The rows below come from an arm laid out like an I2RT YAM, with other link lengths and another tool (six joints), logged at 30 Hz.
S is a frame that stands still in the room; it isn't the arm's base.
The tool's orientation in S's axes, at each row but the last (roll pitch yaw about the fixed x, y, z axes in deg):
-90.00 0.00 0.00
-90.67 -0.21 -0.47
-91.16 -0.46 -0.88
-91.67 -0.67 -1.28
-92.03 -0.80 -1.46
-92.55 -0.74 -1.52
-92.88 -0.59 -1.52
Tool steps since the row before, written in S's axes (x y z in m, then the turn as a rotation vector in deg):
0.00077 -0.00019 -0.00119 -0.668 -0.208 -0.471
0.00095 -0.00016 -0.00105 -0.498 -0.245 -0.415
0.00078 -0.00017 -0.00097 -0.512 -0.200 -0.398
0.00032 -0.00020 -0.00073 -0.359 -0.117 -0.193
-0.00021 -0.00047 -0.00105 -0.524 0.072 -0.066
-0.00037 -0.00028 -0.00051 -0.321 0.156 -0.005
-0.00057 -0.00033 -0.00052 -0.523 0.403 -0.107
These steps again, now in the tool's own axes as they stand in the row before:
0.00077 0.00119 -0.00019 -0.668 0.471 -0.208
0.00095 0.00106 -0.00014 -0.497 0.416 -0.244
0.00077 0.00098 -0.00014 -0.512 0.398 -0.200
0.00032 0.00074 -0.00017 -0.359 0.192 -0.119
-0.00021 0.00106 -0.00044 -0.527 0.057 0.061
-0.00037 0.00052 -0.00027 -0.325 -0.006 0.147
-0.00057 0.00053 -0.00032 -0.535 0.082 0.394

